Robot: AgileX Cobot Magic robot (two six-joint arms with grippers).
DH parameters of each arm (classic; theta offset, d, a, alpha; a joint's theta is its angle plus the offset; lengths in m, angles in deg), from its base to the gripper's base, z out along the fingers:
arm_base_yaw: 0 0.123 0 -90
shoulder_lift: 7.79 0 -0.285 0
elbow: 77.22 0 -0.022 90
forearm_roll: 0 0.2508 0 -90
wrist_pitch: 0 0 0.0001 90
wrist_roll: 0 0.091 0 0
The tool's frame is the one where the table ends.
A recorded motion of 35 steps. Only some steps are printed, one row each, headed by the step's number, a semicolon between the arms.
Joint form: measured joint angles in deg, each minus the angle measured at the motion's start. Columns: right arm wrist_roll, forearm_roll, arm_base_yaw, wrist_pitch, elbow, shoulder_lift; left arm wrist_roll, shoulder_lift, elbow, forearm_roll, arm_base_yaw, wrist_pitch.
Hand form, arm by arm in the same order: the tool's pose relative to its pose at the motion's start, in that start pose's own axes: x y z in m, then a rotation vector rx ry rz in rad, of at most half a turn. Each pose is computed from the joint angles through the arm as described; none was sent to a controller.
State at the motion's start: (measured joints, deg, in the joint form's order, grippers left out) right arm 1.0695 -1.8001 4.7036 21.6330 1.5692 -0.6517; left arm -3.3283 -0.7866 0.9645 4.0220 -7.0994 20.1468
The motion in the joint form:
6: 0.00 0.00 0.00 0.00 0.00 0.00; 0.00 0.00 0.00 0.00 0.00 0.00
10: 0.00 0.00 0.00 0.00 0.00 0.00; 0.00 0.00 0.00 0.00 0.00 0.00
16: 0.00 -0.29 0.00 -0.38 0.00 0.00; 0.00 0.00 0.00 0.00 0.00 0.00
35: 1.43 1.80 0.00 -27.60 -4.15 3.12; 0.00 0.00 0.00 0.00 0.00 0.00
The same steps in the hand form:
6: 0.0000 0.0000 0.0000 0.0000 0.0000 0.0000; 0.0000 0.0000 0.0000 0.0000 0.0000 0.0000
10: 0.0000 0.0000 0.0000 0.0000 0.0000 0.0000; 0.0000 0.0000 0.0000 0.0000 0.0000 0.0000
16: -0.0006 -0.0002 0.0000 0.0017 -0.0067 -0.0047; 0.0000 0.0000 0.0000 0.0000 0.0000 0.0000
35: -0.0630 0.0002 -0.0155 -0.0196 -0.4993 0.0559; 0.0000 0.0000 0.0000 0.0000 0.0000 0.0000

